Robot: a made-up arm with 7 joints.
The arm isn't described. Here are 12 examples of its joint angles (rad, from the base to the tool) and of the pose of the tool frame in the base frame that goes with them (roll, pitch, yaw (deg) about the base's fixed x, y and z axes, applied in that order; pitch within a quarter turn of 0, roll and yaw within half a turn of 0; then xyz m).
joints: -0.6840 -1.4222 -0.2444 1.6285 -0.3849 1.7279 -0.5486
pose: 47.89 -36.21 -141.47 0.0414 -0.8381 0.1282
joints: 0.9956 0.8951 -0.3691 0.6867 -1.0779 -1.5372 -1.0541
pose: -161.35 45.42 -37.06 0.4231 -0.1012 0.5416
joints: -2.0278 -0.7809 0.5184 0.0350 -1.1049 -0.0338 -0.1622
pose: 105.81 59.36 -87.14 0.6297 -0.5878 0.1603
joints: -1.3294 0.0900 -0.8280 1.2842 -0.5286 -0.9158 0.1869
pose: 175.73 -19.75 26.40 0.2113 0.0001 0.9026
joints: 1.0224 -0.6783 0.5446 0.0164 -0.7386 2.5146 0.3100
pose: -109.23 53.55 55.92 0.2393 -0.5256 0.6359
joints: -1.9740 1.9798 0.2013 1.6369 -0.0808 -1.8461 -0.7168
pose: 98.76 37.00 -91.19 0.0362 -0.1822 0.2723
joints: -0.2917 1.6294 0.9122 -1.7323 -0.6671 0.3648 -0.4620
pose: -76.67 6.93 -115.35 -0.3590 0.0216 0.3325
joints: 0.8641 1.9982 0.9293 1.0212 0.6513 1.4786 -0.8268
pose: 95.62 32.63 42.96 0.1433 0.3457 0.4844
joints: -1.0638 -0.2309 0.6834 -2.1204 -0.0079 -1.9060 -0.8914
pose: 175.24 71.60 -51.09 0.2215 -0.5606 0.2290
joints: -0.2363 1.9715 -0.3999 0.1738 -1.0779 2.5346 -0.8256
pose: -112.50 61.70 -120.28 -0.3097 -0.0774 0.9165
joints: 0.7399 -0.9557 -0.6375 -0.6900 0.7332 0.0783 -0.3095
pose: -41.59 -22.75 106.27 -0.0246 -0.0504 0.1736
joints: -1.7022 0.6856 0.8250 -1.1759 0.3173 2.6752 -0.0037
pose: -110.44 -46.45 28.02 0.3599 -0.5029 0.4161
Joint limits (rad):
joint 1: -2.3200..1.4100
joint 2: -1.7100..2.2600
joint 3: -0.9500..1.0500
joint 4: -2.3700..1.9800
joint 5: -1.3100..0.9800
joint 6: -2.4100..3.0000
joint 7: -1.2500..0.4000
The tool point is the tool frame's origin. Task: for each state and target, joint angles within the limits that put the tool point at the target. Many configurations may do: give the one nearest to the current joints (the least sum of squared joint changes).
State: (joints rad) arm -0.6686 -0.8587 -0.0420 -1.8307 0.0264 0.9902 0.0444
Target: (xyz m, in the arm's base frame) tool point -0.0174 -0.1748 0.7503
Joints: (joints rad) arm 0.0530 -0.7987 0.3962 -1.7169 0.1146 1.3060 0.3693
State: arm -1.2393 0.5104 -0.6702 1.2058 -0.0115 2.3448 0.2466
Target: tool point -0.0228 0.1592 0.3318
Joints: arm -1.1468 0.9081 -0.8536 0.9111 -0.5058 2.3775 0.1918
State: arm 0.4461 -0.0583 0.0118 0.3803 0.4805 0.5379 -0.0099
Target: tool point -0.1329 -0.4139 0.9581
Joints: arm 1.0970 -0.4798 0.5581 0.1332 0.6896 0.6501 0.0259
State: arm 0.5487 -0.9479 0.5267 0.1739 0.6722 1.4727 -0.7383
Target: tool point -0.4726 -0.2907 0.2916
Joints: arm 0.0608 -0.6797 0.0264 0.4102 0.4221 1.3377 -0.6135
